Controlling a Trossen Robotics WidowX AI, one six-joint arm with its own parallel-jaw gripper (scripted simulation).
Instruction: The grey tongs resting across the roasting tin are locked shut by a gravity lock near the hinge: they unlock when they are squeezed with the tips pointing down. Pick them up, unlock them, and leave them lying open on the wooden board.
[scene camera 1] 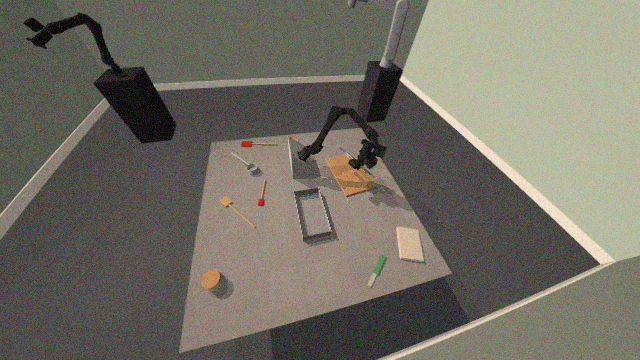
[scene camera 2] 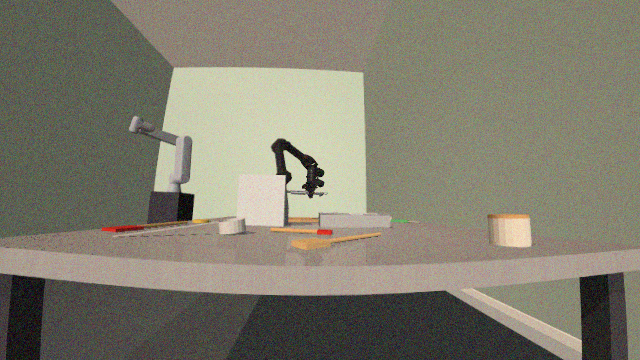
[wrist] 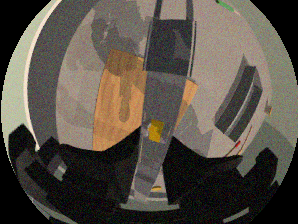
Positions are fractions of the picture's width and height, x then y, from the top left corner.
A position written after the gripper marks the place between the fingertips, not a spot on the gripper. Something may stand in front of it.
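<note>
The wrist view takes in the gripper (wrist: 0.51,0.58), along with a roasting tin (wrist: 0.78,0.55) and a wooden board (wrist: 0.40,0.43), while a pale block (scene camera 1: 0.64,0.68) is out of frame in the wrist view but visible in the scene. A cork-topped tub (scene camera 2: 0.80,0.64) is visible too.
</note>
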